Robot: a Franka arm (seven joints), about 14 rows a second.
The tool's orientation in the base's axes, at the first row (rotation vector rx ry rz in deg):
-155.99 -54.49 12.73
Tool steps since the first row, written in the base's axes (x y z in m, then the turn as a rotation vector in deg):
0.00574 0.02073 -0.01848 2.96 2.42 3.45
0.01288 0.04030 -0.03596 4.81 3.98 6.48
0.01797 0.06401 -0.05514 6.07 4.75 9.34
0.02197 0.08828 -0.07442 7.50 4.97 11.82
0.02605 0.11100 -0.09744 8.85 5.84 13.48
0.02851 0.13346 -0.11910 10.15 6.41 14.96
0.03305 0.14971 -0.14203 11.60 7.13 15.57
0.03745 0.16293 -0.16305 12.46 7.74 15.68
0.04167 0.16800 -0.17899 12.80 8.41 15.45
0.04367 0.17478 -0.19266 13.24 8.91 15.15
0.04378 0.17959 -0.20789 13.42 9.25 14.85
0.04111 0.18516 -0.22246 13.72 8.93 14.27
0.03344 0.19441 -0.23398 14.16 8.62 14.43
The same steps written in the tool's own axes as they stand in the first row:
0.01861 -0.00708 0.02019 3.60 -1.05 -3.52
0.03752 -0.01274 0.03890 5.83 -2.00 -6.55
0.05754 -0.02225 0.06046 7.12 -2.64 -9.43
0.07707 -0.03281 0.08245 8.21 -2.66 -12.09
0.09592 -0.04110 0.10772 9.71 -2.99 -13.82
0.11327 -0.05052 0.13201 10.98 -3.07 -15.42
0.12841 -0.05367 0.15591 12.52 -2.93 -16.20
0.14142 -0.05514 0.17747 13.57 -2.92 -16.39
0.14885 -0.05199 0.19271 14.26 -3.16 -16.12
0.15550 -0.05208 0.20659 14.94 -3.19 -15.84
0.15954 -0.05136 0.22203 15.31 -3.26 -15.53
0.16186 -0.05305 0.23759 15.38 -2.67 -15.10
0.16243 -0.06132 0.25202 15.51 -2.22 -15.41

